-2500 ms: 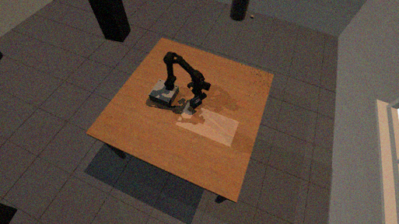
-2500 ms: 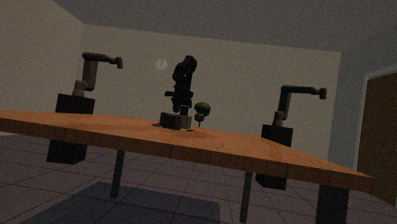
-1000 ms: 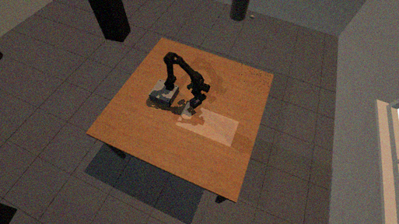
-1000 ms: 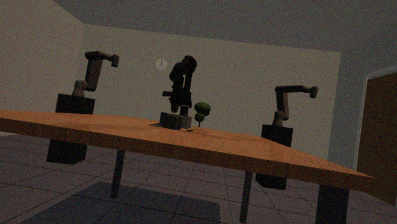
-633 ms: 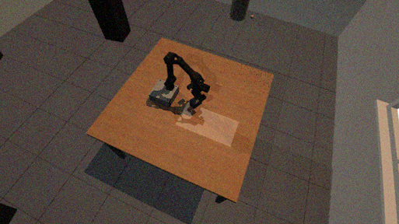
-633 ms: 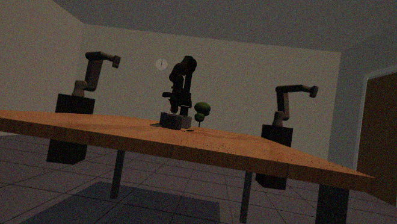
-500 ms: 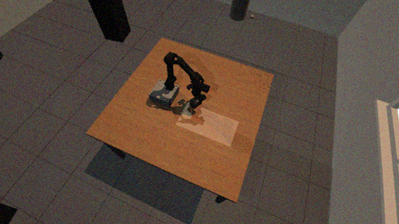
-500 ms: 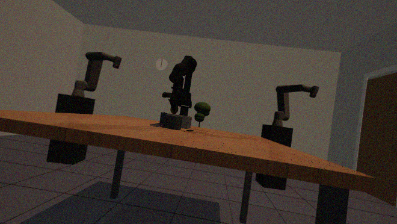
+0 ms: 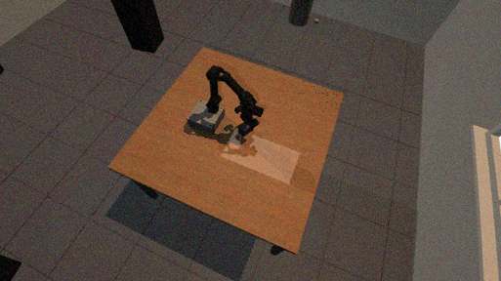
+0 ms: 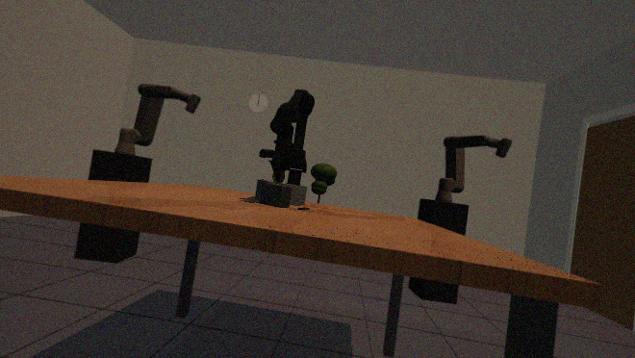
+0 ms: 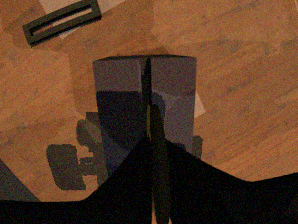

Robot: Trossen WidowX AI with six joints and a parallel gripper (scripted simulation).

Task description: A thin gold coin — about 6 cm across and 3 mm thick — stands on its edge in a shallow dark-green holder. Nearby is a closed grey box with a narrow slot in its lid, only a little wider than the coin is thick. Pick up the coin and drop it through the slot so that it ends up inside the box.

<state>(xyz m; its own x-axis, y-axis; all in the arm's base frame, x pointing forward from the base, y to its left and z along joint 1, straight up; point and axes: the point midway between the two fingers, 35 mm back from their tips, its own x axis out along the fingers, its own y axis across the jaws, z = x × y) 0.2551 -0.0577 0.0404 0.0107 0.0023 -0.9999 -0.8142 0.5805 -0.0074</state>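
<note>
My gripper tip is now 20 mm below the gold coin.
</note>
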